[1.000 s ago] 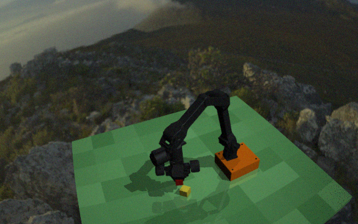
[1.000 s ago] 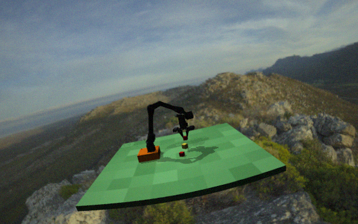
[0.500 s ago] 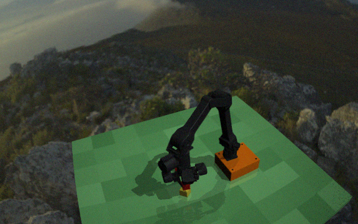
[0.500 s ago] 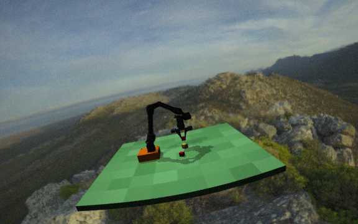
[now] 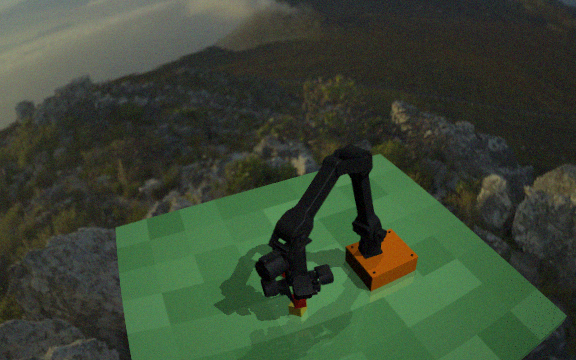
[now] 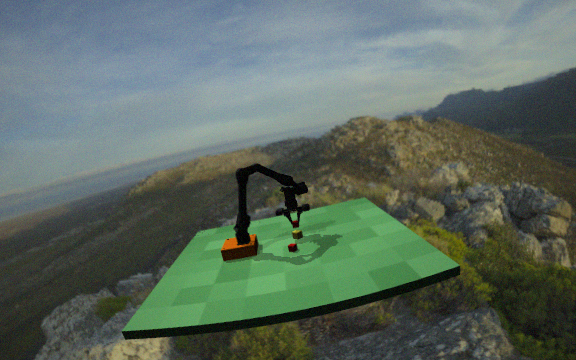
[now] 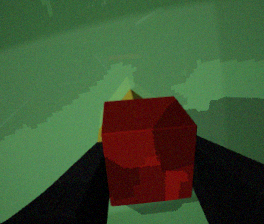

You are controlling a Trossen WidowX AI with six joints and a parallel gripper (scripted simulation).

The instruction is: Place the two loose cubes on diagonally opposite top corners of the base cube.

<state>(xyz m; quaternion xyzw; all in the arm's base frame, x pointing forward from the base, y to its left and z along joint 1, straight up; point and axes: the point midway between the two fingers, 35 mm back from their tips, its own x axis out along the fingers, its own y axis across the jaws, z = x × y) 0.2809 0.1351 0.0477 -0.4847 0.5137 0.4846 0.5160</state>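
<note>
Right now the yellow base cube is 2 cm to the right of my gripper tip and 6 cm below it.
</note>
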